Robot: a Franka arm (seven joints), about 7 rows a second.
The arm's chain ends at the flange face. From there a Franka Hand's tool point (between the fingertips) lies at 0.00 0.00 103.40 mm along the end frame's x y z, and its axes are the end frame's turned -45 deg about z.
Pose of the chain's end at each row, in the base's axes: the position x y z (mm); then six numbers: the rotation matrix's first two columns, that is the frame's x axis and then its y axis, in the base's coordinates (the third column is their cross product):
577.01, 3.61, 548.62, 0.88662, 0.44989, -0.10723, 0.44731, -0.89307, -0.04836
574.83, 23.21, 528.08, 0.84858, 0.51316, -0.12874, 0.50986, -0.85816, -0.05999
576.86, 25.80, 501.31, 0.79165, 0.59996, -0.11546, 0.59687, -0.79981, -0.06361
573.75, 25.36, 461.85, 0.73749, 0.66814, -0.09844, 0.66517, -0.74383, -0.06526
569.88, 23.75, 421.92, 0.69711, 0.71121, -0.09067, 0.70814, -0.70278, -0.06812
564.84, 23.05, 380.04, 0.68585, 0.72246, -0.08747, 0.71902, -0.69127, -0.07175
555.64, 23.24, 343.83, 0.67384, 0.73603, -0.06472, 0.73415, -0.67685, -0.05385
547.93, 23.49, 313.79, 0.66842, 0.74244, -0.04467, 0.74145, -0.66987, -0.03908
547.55, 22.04, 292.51, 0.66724, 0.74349, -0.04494, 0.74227, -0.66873, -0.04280
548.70, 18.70, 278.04, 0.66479, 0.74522, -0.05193, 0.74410, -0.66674, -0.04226
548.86, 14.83, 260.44, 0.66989, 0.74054, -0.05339, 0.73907, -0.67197, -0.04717
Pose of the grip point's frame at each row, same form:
564.86, 3.08, 445.94, 0.31064, 0.94962, -0.04163, 0.94323, -0.31338, -0.11002
560.22, 21.69, 425.73, 0.23951, 0.96967, -0.04861, 0.96056, -0.24395, -0.13345
563.37, 23.88, 398.81, 0.13773, 0.98979, -0.03666, 0.98183, -0.14132, -0.12662
561.67, 23.57, 359.17, 0.05114, 0.99841, -0.02346, 0.99183, -0.05352, -0.11575
558.28, 22.02, 319.19, -0.00780, 0.99984, -0.01595, 0.99366, 0.00596, -0.11228
553.23, 21.64, 277.30, -0.02345, 0.99966, -0.01112, 0.99339, 0.02205, -0.11259
547.01, 22.08, 240.80, -0.04265, 0.99906, -0.00769, 0.99560, 0.04185, -0.08384
541.84, 22.77, 210.57, -0.05164, 0.99865, -0.00395, 0.99693, 0.05131, -0.05922
541.15, 21.54, 189.31, -0.05305, 0.99859, -0.00151, 0.99667, 0.05286, -0.06204
541.86, 17.61, 174.87, -0.05608, 0.99841, -0.00684, 0.99624, 0.05549, -0.06660
541.54, 14.02, 157.30, -0.04892, 0.99880, -0.00440, 0.99629, 0.04849, -0.07111

